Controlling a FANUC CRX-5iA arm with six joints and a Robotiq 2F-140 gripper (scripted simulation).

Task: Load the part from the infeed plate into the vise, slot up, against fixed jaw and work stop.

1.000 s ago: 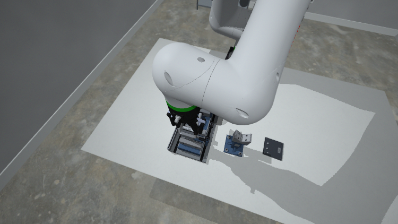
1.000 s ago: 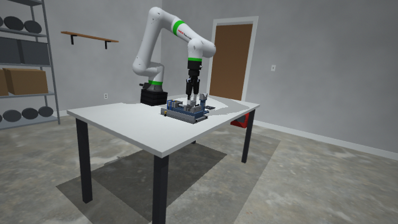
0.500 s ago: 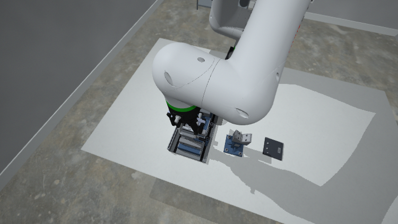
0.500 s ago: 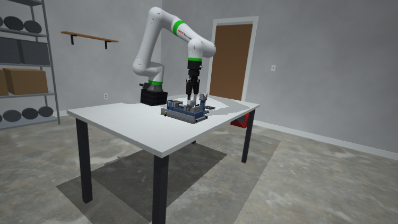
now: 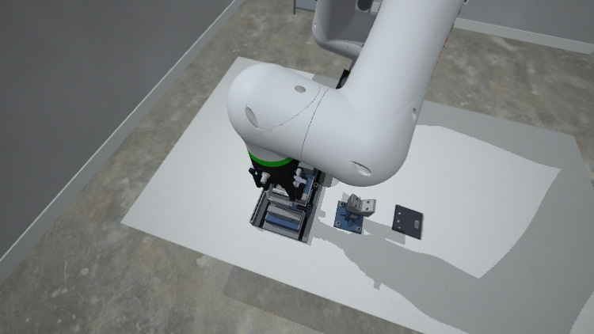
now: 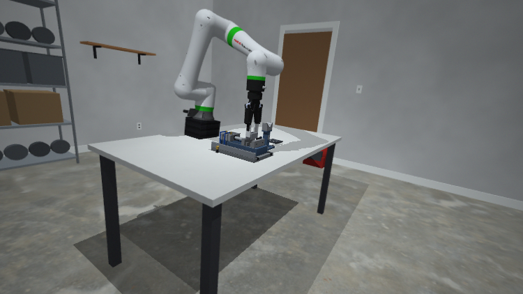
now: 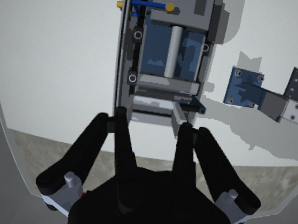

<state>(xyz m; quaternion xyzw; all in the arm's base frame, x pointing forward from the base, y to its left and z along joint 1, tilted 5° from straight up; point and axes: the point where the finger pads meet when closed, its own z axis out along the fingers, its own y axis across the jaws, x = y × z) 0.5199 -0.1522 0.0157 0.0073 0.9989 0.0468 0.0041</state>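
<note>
Now: hand 2 cm above the part. Round my hand: air cylinder rod: 9 cm behind, 2 cm to the left, 6 cm below; vise: 7 cm behind, 2 cm to the left, 10 cm below; air cylinder: 16 cm behind, 2 cm to the left, 6 cm below.
</note>
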